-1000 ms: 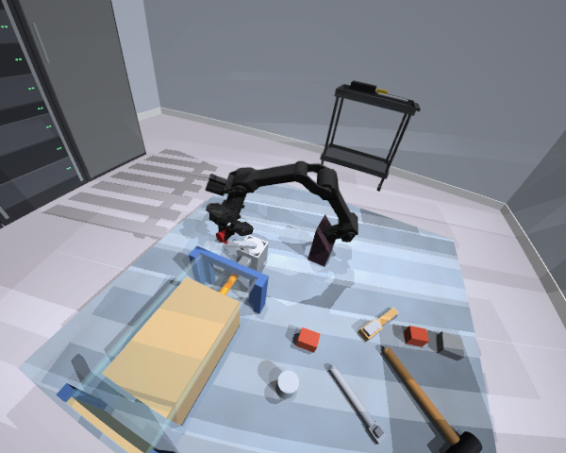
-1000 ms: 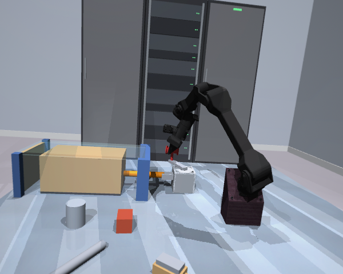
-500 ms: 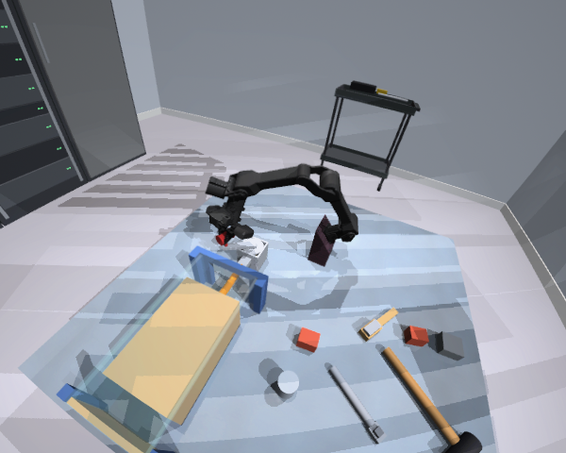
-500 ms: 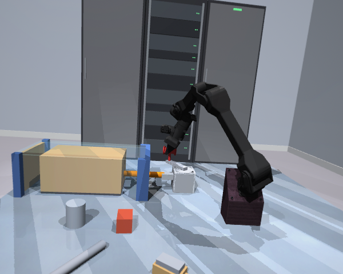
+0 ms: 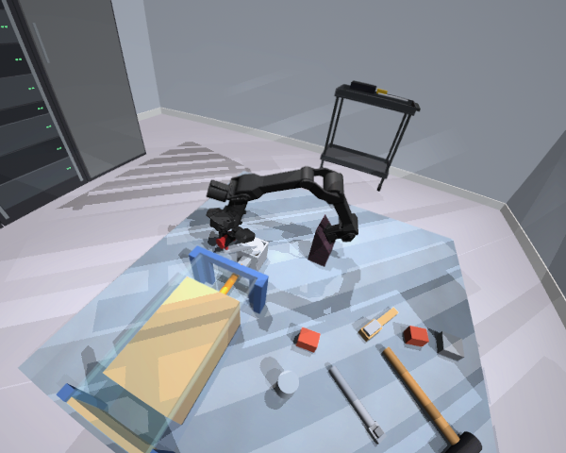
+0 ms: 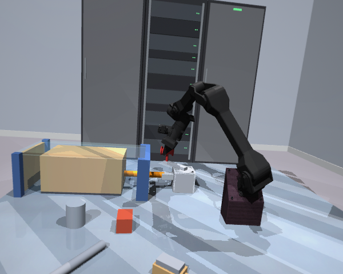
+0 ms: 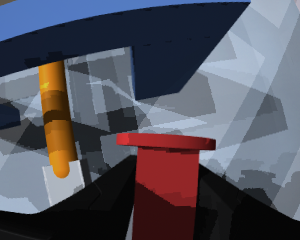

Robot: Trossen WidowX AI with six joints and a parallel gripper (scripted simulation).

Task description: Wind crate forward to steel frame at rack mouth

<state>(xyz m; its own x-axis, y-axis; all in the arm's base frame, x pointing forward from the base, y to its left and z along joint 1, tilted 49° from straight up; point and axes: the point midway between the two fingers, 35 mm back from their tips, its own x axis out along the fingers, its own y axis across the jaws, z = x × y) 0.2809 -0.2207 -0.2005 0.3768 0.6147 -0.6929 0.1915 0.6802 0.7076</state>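
My gripper tip is now 40 mm past the crank handle, 30 mm to the right of it and 30 mm above it. Round my gripper tip: red knob: 20 mm behind; grey winch: 110 mm behind, 60 mm to the left, 100 mm below; frame: 70 mm ahead, 80 mm to the left, 30 mm below.
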